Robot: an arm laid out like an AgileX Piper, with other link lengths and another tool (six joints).
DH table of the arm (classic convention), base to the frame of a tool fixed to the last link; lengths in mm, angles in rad. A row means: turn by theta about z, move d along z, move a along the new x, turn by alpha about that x. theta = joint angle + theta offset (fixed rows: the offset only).
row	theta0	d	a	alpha
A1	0	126.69	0	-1.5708
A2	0.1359	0	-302.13	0
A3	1.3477	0	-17.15	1.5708
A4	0	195.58	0	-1.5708
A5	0	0	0	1.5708
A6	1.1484	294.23	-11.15	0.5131
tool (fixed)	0	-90.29	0	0
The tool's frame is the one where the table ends.
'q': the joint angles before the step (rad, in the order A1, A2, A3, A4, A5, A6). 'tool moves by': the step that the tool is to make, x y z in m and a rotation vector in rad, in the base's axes. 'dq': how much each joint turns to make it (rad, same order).
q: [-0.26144 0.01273 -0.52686 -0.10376 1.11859 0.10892]
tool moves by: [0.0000 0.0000 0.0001 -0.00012 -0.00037 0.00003]
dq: [0.00003 -0.00004 -0.00016 -0.00002 -0.00019 0.00001]
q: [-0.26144 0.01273 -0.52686 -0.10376 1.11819 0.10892]
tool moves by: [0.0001 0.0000 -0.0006 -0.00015 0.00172 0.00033]
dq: [0.00003 -0.00007 0.00170 -0.00003 -0.00007 -0.00064]
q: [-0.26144 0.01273 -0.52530 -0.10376 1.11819 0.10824]
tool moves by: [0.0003 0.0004 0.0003 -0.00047 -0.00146 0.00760]
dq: [0.00764 -0.00016 -0.00001 -0.00016 -0.00136 0.00014]
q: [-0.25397 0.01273 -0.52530 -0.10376 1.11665 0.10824]
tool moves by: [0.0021 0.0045 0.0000 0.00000 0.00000 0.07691]
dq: [0.07666 -0.00020 -0.00019 0.00026 0.00036 -0.00027]
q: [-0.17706 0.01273 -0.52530 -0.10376 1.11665 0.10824]
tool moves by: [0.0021 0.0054 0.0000 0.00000 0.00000 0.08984]
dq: [0.08977 0.00011 0.00010 0.00005 -0.00021 -0.00004]
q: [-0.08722 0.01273 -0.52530 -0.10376 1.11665 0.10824]
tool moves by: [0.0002 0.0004 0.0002 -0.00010 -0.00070 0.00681]
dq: [0.00687 0.00021 -0.00014 -0.00012 -0.00077 0.00011]
